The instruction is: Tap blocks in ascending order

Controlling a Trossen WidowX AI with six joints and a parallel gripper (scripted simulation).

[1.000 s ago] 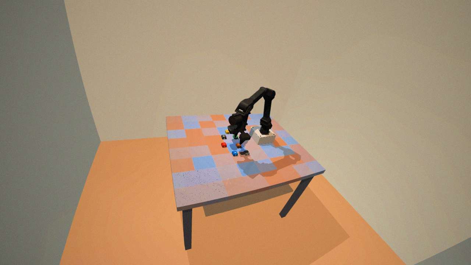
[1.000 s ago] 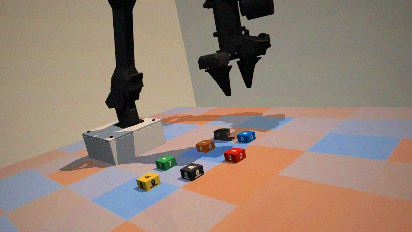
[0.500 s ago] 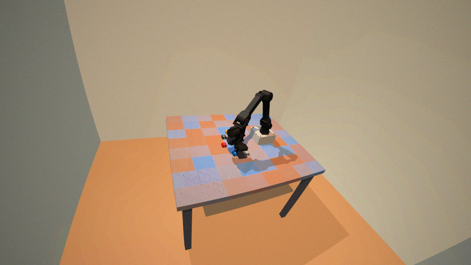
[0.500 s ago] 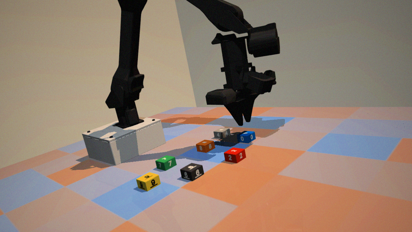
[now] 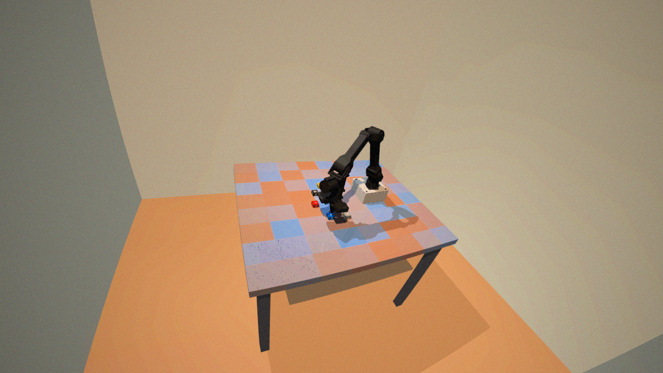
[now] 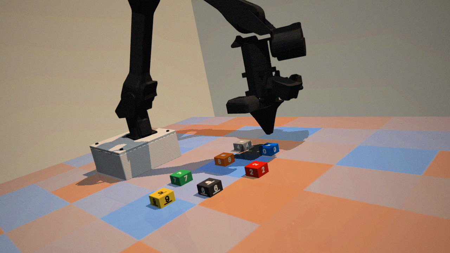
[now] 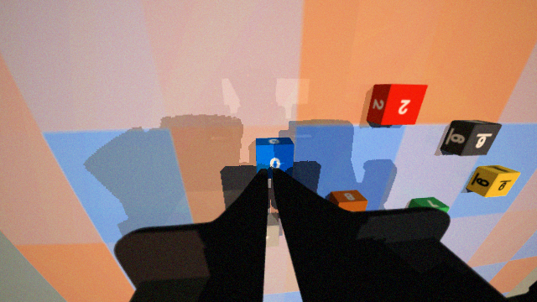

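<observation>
Right now my gripper tip is 3 cm above the blue 0 block and 1 cm to the left of it. Also, from my gripper tip: orange 8 block (10 cm to the right, 5 cm behind, 3 cm below); then red 2 block (10 cm to the right, 6 cm ahead, 3 cm below); then grey 4 block (9 cm behind, 3 cm below, 1 cm to the right).
</observation>
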